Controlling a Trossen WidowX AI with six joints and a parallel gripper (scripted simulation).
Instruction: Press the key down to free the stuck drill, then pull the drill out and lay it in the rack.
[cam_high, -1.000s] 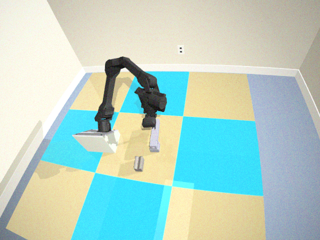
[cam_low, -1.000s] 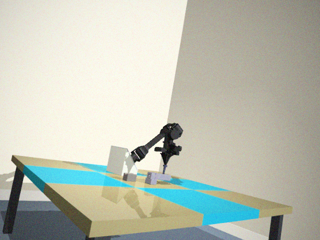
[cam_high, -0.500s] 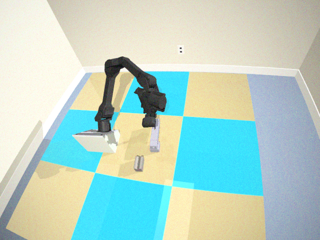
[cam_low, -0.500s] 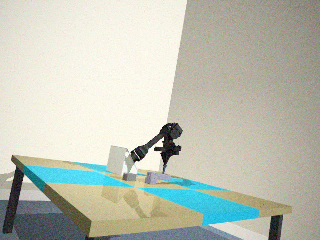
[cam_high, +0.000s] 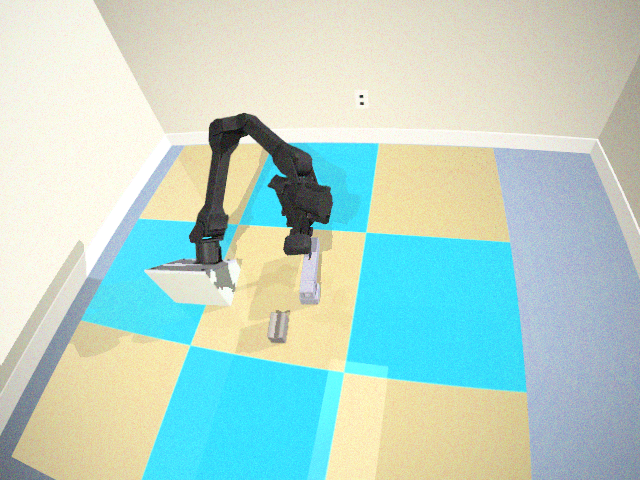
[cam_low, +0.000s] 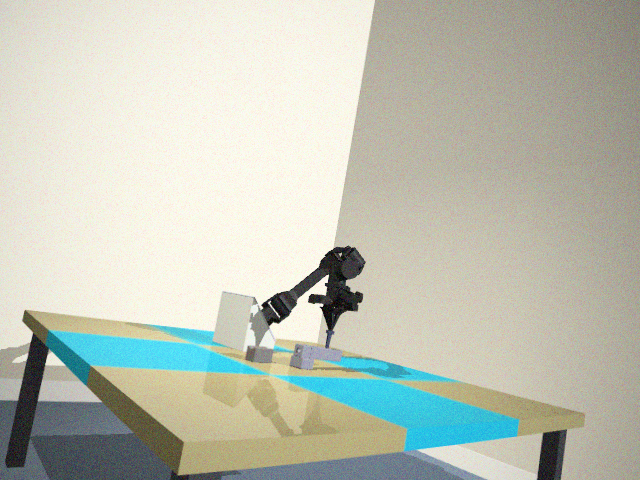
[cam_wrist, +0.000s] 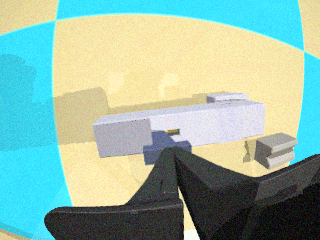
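The dark blue key lies 30 mm below my gripper tip. From my gripper tip the other things lie so: lavender grey block: 10 mm behind, 40 mm to the right, 80 mm below; drill: 10 mm behind, 60 mm to the right, 70 mm below; grey rack: 80 mm behind, 200 mm to the right, 100 mm below.
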